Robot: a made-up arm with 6 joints.
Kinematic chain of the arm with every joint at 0, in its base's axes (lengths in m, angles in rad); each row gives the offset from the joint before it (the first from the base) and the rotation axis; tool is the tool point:
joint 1: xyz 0 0 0.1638 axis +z
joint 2: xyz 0 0.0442 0 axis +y
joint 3: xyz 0 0 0.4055 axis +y
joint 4: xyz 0 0 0.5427 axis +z
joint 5: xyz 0 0 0 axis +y
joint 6: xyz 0 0 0.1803 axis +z
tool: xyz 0 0 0
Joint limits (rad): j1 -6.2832..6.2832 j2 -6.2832..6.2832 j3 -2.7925..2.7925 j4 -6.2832..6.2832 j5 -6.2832..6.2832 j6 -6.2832..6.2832
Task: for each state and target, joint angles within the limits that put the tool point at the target. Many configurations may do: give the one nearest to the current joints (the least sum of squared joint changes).
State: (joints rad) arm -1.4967 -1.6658 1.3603 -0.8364 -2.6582 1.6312
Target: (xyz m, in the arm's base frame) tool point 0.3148 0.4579 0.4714
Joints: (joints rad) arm -1.9679 -1.7058 1.4721 -0.9027 -2.6324 1.6312
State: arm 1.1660 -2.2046 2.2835 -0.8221 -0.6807 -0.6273
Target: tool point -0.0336 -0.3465 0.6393
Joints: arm 1.7632 -2.1716 2.2647 -0.7047 -0.4905 -0.6273
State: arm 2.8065 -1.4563 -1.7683 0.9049 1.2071 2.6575
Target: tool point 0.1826 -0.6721 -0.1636
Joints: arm 2.1133 -1.1139 -1.6487 0.9860 1.3422 2.6575
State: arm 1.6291 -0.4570 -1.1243 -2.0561 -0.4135 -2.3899
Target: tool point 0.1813 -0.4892 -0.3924
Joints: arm 2.0651 -1.1909 -1.7751 -2.0447 -0.1771 -2.3899
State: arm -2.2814 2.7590 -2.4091 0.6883 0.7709 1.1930
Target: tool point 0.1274 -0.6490 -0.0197
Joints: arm -1.5923 3.0843 -2.0141 0.7474 0.9146 1.1930
